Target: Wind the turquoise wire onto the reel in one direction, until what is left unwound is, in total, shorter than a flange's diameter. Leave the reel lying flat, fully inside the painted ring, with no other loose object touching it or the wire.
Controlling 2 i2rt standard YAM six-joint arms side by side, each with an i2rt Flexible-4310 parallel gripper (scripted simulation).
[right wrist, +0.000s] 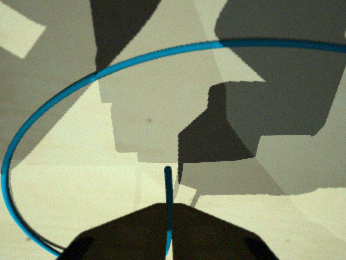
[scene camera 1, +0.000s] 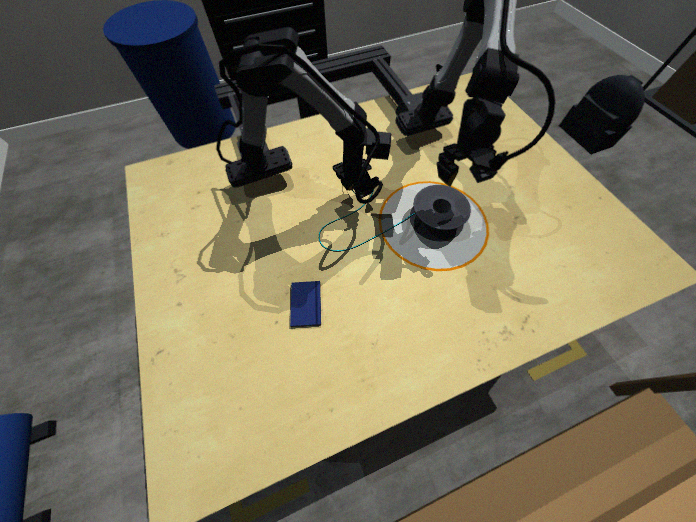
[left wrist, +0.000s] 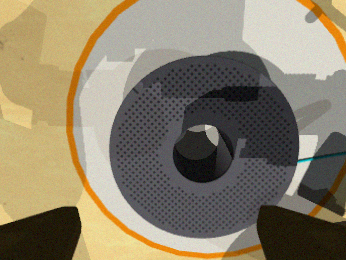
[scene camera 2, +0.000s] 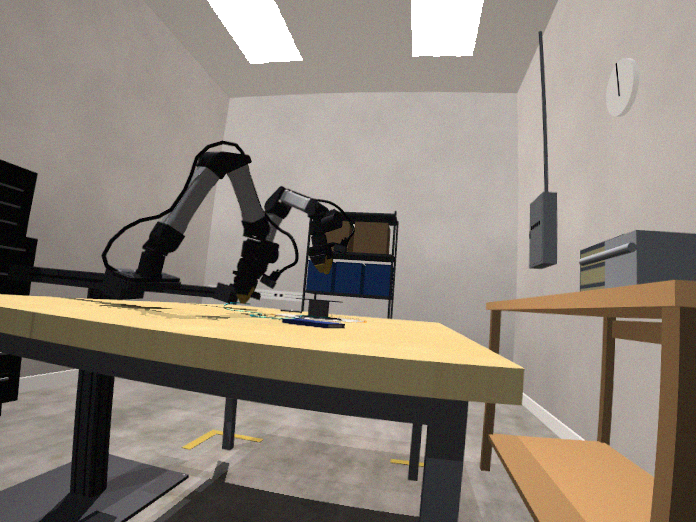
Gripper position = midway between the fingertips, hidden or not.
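Blue notebook (scene camera 1: 305, 296) seen; out of frame in the right wrist view. Dark grey reel (scene camera 1: 442, 207), also in the left wrist view (left wrist: 255, 160); out of frame in the right wrist view. My right gripper (scene camera 2: 242, 303), also in the right wrist view (right wrist: 169, 212). My left gripper (left wrist: 169, 215) seen.
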